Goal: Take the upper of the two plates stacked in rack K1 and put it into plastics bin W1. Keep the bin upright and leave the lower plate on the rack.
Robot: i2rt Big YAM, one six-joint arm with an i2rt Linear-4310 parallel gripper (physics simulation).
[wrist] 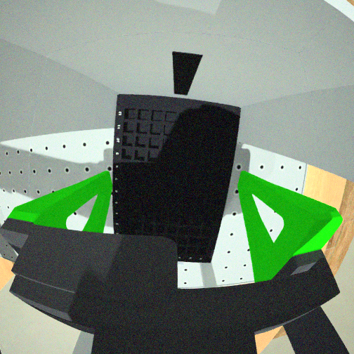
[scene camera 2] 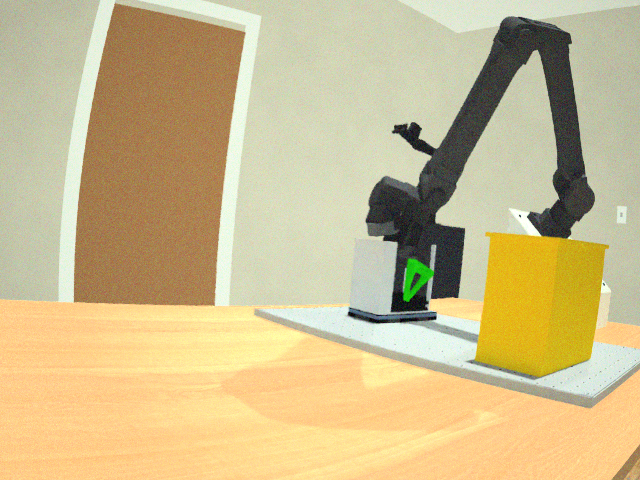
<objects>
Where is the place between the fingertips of the gripper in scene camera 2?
387, 297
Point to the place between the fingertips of the gripper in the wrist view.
174, 177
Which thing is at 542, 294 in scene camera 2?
A yellow plastics bin.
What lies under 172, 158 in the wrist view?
A black plate.
</objects>
